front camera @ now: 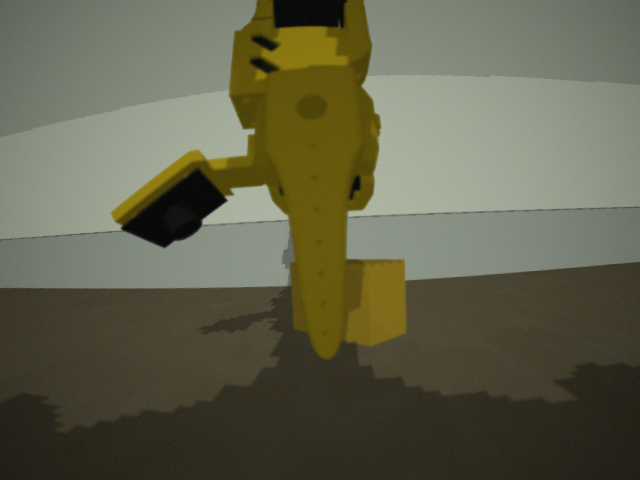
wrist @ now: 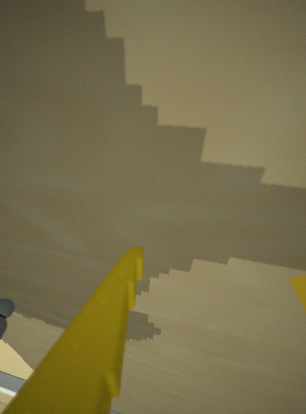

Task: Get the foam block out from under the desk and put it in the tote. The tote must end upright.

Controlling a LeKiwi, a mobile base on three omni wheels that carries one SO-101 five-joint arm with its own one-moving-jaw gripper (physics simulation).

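Places are measured from the arm's base along level axes (x ahead, y left, z up), in metres.
Where they show: hand, its tool point: point(front camera: 326, 344) point(wrist: 143, 259).
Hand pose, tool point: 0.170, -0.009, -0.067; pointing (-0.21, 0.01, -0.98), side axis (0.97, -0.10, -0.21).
Observation:
After its pixels a point has its place, as x, y, z.
The yellow foam block point(front camera: 385, 302) {0.245, -0.047, -0.067} point(wrist: 300, 290) {0.238, -0.035, -0.083} stands on the floor in the front view, partly hidden behind the jaw; a corner of it shows at the right edge of the wrist view. My gripper point(front camera: 326, 351) point(wrist: 139, 252) is open and empty. It points down in front of the block, its tip drawn lower than the block's base in the front view. In the wrist view one notched jaw shows at the lower left, apart from the block. The moving jaw is out of that picture. The tote shows in neither view.
A pale wall point(front camera: 491, 242) {0.505, -0.264, -0.045} runs behind the block, and the brown floor point(front camera: 129, 351) {0.237, 0.102, -0.089} point(wrist: 225, 325) {0.214, -0.090, -0.090} carries the arm's broad, jagged shadow. A dark rounded part point(wrist: 5, 306) shows at the left edge of the wrist view.

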